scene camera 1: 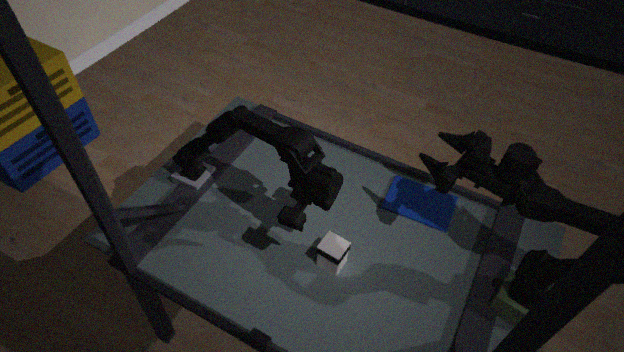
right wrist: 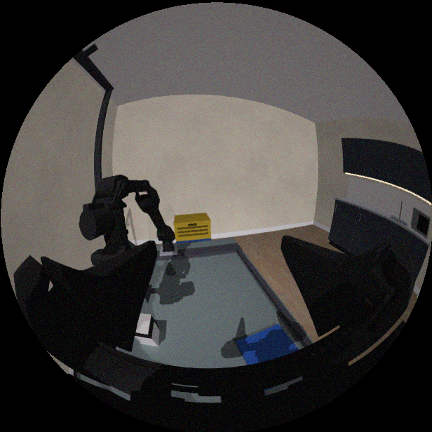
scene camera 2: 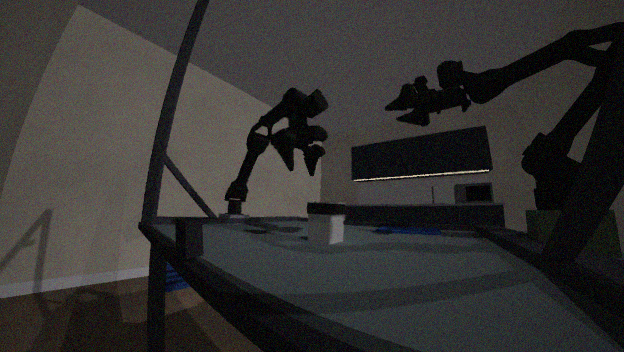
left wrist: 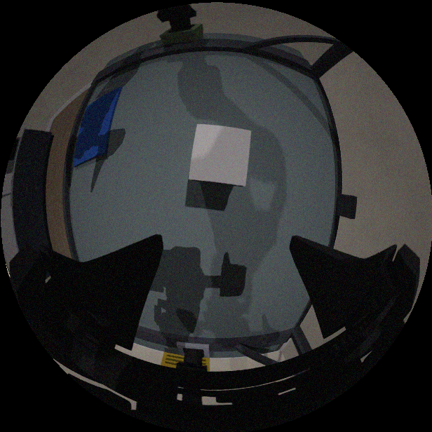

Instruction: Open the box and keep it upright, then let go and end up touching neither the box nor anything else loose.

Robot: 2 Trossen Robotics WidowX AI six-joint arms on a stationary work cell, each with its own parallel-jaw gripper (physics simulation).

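Places are measured from the left arm's base along level axes (x left, y up, z ahead), in metres.
Pixels of known places: left gripper, fingertip midpoint: (scene camera 1: pixel 309 217) (scene camera 2: pixel 302 173); right gripper, fingertip midpoint: (scene camera 1: pixel 429 143) (scene camera 2: pixel 391 114); left arm's base, link origin: (scene camera 1: pixel 193 171) (scene camera 2: pixel 234 214); right arm's base, link origin: (scene camera 1: pixel 523 294) (scene camera 2: pixel 561 209).
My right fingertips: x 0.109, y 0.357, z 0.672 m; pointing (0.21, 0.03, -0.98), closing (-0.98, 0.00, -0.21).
Ahead of a thing's pixels: the offset from my right fingertips to its top centre. "spot": to the spot under its first point. Level surfaces: height alone.
A small white box (scene camera 1: pixel 333 245) (scene camera 2: pixel 326 229) (left wrist: pixel 220 155) (right wrist: pixel 148 331) stands upright on the table, with a dark band under its flat top. Its top looks closed. My left gripper (scene camera 2: pixel 302 172) (left wrist: pixel 229 242) is open and empty, pointing down, above and to the left of the box in scene camera 2, apart from it. In scene camera 1, part of its fingers is hidden by the wrist. My right gripper (scene camera 1: pixel 430 144) (scene camera 2: pixel 392 114) (right wrist: pixel 220 245) is open and empty, high above the table and well away from the box, over the blue item's side.
A flat blue rectangular item @[dx +0.147, dy -0.383, dz +0.018 m] (scene camera 1: pixel 420 204) (left wrist: pixel 97 125) (right wrist: pixel 270 345) lies near the table's far edge in scene camera 1. The table @[dy -0.391 m] (scene camera 1: pixel 225 295) has a dark raised frame. A dark upright post @[spot: dx -0.451, dy +0.076, dz -0.616 m] (scene camera 1: pixel 75 150) (scene camera 2: pixel 172 100) stands at the left in both scene views. Yellow and blue crates (scene camera 1: pixel 55 105) stand beyond it.
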